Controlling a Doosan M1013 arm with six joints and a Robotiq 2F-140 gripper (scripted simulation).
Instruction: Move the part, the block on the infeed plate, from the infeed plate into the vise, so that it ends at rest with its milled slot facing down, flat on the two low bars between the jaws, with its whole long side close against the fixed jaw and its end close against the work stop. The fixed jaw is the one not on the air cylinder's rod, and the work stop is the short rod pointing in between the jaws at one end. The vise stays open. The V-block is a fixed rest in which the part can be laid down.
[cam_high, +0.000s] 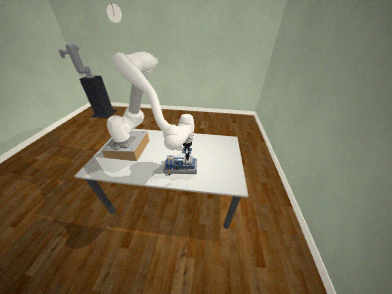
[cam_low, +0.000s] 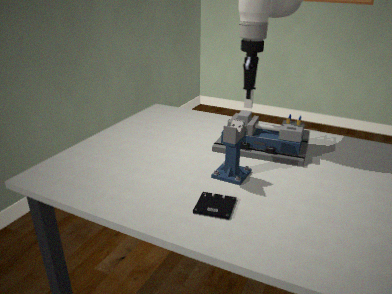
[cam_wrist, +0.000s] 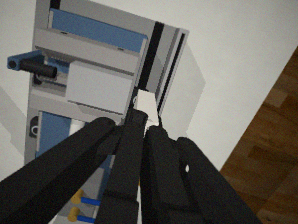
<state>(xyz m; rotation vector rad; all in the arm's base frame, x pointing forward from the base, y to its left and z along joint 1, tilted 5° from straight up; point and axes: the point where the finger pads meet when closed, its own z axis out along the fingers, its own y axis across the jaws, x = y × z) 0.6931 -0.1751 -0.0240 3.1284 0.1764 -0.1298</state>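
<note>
Right now my hand is 1 cm past the part, 5 cm to the right of it and 6 cm above it. Also, from my hand: cylinder rod: 9 cm behind, 5 cm to the left, 7 cm below; fixed jaw: 2 cm ahead, 7 cm to the left, 7 cm below; work stop: 1 cm behind, 11 cm to the left, 6 cm below.
</note>
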